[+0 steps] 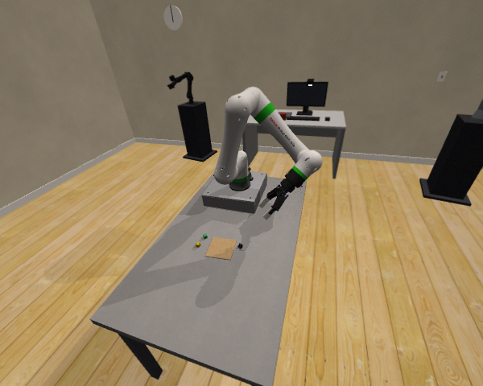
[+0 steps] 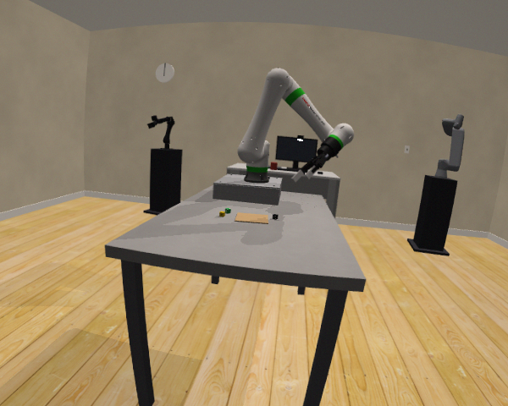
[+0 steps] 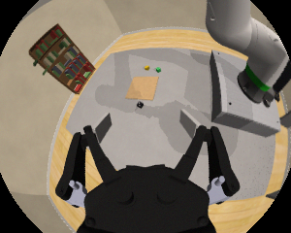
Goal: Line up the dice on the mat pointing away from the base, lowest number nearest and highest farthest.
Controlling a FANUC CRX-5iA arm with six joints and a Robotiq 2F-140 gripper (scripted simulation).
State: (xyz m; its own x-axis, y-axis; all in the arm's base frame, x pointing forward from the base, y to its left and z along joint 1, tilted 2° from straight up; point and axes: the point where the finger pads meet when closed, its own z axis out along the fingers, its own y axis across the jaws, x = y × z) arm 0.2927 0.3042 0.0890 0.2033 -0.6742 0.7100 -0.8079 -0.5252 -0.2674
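My hand is 30 cm to the left of the yellow die, 22 cm short of it and 17 cm above it. From my hand the other things lie so: tan mat 18 cm below, 18 cm ahead, 17 cm to the right; then green die 30 cm to the right, 17 cm below, 15 cm ahead; then black die 17 cm below, 13 cm ahead, 8 cm to the right.
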